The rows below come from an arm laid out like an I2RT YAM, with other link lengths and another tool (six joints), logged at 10 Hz.
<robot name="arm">
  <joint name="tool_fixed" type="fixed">
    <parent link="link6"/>
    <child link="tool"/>
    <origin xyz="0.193 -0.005 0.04" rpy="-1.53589 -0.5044 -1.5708"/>
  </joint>
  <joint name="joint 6" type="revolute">
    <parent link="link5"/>
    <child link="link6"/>
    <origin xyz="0.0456 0 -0.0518"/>
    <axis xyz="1 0 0"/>
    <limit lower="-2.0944" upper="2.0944"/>
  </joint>
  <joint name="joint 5" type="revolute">
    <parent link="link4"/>
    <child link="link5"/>
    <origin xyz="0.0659 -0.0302 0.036"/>
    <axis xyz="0 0 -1"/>
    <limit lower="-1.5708" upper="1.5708"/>
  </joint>
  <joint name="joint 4" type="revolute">
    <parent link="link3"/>
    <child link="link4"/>
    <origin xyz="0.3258 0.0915 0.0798"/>
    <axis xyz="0 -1 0"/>
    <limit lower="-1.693" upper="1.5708"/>
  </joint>
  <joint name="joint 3" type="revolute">
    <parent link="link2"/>
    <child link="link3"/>
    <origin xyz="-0.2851 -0.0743 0"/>
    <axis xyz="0 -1 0"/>
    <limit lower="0" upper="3.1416"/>
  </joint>
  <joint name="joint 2" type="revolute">
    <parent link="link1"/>
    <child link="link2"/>
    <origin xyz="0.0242 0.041 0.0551"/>
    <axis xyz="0 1 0"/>
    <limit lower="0" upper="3.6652"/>
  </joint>
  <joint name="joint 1" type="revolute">
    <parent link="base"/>
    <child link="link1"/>
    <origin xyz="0 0 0.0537"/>
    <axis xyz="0 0 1"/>
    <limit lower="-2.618" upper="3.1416"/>
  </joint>
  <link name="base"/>
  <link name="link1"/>
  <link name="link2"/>
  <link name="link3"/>
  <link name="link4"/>
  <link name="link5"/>
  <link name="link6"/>
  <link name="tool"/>
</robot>
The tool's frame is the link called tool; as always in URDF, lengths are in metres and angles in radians.
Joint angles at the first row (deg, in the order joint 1, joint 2, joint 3, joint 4, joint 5, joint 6):
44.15, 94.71, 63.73, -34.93, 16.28, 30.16
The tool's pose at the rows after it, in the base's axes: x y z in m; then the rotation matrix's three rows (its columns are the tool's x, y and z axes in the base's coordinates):
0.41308 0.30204 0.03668; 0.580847 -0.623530 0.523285; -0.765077 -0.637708 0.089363; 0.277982 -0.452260 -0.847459
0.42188 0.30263 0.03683; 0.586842 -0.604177 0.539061; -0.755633 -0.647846 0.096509; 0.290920 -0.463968 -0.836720
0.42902 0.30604 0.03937; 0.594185 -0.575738 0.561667; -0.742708 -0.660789 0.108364; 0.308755 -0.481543 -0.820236
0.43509 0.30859 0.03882; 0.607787 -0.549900 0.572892; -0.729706 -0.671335 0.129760; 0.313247 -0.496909 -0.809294
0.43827 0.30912 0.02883; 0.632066 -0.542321 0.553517; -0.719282 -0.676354 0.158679; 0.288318 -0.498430 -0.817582
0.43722 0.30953 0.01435; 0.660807 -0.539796 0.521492; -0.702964 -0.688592 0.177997; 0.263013 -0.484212 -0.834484
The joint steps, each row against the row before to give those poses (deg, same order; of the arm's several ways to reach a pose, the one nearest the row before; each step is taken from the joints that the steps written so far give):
-0.75, 0.45, -0.44, 2.24, 0.92, -2.73
-0.72, 0.40, -0.18, 1.94, 0.06, -1.91
-0.23, 0.07, -0.43, 2.34, 0.34, -1.94
-0.71, -0.04, -0.80, 2.47, -0.79, -2.17
-1.48, 0.57, -0.76, 1.65, -2.79, -1.84
-1.12, 1.10, -0.48, 0.68, -2.61, -1.64

